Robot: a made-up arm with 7 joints. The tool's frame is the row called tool. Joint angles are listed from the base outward. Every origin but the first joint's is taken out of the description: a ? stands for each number. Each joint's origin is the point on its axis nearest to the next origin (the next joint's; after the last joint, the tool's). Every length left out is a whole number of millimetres.
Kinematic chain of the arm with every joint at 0, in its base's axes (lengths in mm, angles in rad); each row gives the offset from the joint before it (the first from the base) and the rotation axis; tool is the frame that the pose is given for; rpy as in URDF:
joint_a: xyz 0 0 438 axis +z
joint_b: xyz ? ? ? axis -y
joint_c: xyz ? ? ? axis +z
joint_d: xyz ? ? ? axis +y
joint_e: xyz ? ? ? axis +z
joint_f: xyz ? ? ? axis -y
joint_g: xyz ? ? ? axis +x
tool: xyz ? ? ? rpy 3.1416 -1.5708 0
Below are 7 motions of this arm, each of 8 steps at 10 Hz.
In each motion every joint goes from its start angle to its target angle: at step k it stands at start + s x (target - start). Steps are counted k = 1, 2, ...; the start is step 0. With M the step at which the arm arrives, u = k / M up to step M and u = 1 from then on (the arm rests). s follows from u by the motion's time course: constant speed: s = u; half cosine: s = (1 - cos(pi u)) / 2; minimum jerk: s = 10 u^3 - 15 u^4 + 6 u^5.
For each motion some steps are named. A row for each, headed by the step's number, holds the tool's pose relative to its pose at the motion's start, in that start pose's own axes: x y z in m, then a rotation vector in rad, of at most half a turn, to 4 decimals.
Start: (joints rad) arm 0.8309 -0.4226 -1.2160 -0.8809 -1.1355 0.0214 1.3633
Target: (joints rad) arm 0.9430 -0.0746 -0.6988 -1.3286 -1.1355 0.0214 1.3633
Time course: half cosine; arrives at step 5
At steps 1, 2, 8:
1: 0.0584 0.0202 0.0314 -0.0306 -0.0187 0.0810
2: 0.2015 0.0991 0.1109 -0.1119 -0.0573 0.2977
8: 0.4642 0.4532 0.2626 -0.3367 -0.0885 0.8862

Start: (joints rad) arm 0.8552 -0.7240 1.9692 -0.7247 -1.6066 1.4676 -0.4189
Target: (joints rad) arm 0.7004 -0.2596 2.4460 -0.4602 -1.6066 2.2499 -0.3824
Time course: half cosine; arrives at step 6
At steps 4, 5, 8:
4: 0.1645 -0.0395 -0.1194 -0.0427 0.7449 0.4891
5: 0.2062 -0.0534 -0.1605 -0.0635 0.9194 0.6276
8: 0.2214 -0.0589 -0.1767 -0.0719 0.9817 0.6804

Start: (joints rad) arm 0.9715 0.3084 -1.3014 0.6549 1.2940 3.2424 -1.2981
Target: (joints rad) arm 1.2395 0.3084 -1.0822 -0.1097 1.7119 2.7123 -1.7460
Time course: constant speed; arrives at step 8
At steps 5, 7, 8:
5: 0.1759 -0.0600 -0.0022 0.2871 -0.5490 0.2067
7: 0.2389 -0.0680 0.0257 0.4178 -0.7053 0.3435
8: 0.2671 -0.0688 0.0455 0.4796 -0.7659 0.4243

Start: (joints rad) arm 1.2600 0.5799 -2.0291 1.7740 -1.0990 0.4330 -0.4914
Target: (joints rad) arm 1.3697 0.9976 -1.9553 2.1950 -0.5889 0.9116 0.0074
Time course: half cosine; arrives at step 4
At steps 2, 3, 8:
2: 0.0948 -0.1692 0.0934 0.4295 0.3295 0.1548
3: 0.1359 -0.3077 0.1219 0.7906 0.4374 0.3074
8: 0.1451 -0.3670 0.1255 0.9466 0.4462 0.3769

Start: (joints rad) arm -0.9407 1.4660 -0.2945 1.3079 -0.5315 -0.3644 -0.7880
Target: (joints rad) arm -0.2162 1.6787 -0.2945 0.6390 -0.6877 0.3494 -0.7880
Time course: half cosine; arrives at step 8
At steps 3, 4, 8:
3: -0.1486 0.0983 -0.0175 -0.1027 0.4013 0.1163
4: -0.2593 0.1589 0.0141 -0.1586 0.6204 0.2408
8: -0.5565 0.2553 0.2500 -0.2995 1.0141 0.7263

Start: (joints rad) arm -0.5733 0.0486 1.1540 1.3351 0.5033 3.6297 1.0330
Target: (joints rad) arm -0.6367 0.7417 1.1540 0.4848 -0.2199 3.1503 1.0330
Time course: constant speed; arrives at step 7
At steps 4, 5, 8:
4: -0.2631 -0.2084 0.2402 0.5696 -0.3377 0.5548
5: -0.3079 -0.3132 0.2756 0.7344 -0.4130 0.6520
8: -0.3444 -0.5582 0.3009 1.0835 -0.5207 0.7945

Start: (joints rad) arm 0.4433 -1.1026 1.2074 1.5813 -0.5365 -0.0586 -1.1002
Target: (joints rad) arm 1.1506 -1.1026 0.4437 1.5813 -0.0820 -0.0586 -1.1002
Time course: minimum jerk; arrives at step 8
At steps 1, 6, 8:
1: 0.0016 0.0037 0.0074 0.0122 -0.0020 0.0012
6: -0.0062 0.0937 0.3342 0.4933 -0.2005 0.2184
8: -0.0166 0.0959 0.3554 0.5195 -0.2309 0.2585

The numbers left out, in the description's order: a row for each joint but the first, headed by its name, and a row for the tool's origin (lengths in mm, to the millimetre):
joint_b: 0 -76 0
joint_c: 0 0 346
joint_d: 15 57 0
joint_e: -28 0 557
joint_f: 0 -126 0
joint_g: 17 0 122
tool: 0 0 0

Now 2 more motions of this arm.
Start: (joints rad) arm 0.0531 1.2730 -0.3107 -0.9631 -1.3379 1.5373 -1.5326
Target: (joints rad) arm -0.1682 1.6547 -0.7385 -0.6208 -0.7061 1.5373 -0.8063
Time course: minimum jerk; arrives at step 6
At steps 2, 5, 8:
2: -0.0162 0.0512 0.0090 -0.0897 0.0215 0.2350
5: -0.0770 0.1852 0.0371 -0.2742 0.2026 0.9999
8: -0.0803 0.1894 0.0387 -0.2772 0.2123 1.0336

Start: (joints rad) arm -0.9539 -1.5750 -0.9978 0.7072 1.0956 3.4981 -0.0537
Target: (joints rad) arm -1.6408 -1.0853 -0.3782 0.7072 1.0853 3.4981 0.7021
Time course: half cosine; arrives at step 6
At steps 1, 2, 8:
1: -0.0037 0.0212 0.0077 -0.0525 0.0016 0.0057
2: -0.0107 0.0779 0.0321 -0.1929 0.0316 0.0277
8: 0.0103 0.2959 0.1922 -0.5806 0.4921 0.2170

